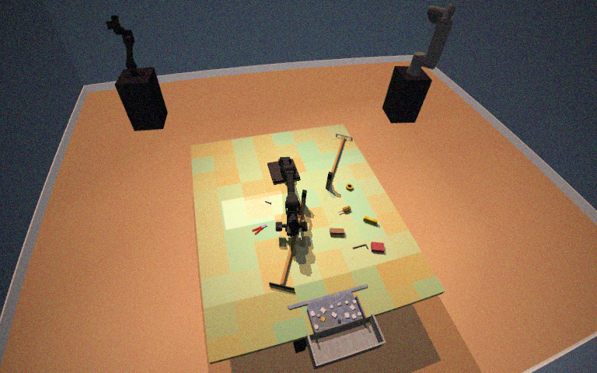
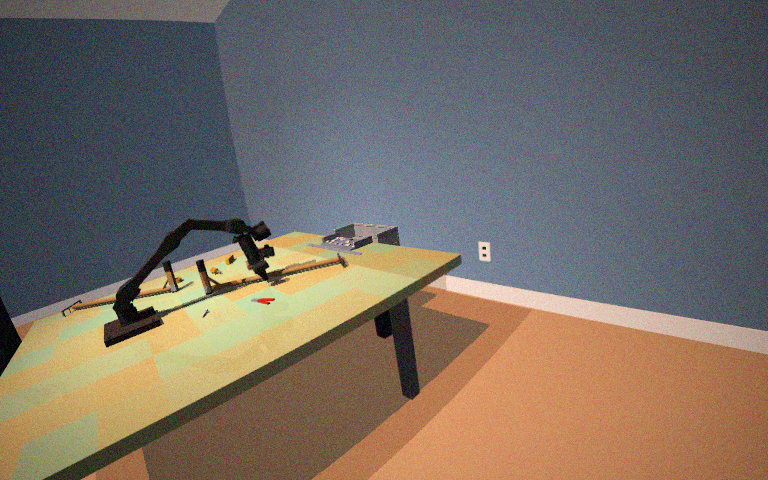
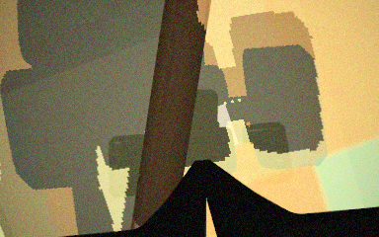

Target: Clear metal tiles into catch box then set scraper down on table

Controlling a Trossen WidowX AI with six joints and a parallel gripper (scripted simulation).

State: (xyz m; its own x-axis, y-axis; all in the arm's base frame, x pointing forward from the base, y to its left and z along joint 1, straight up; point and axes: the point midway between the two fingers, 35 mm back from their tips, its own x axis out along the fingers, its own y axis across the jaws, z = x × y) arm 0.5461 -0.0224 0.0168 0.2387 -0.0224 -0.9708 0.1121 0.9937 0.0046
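Now: gripper tip 6 cm below the long scraper, 3 cm short of it and 1 cm to the right of it. Round my gripper tip: orange screwdriver (38 cm to the left, 16 cm behind, 1 cm above); hex key (42 cm to the left, 12 cm ahead); brown block (28 cm to the left, 1 cm above).
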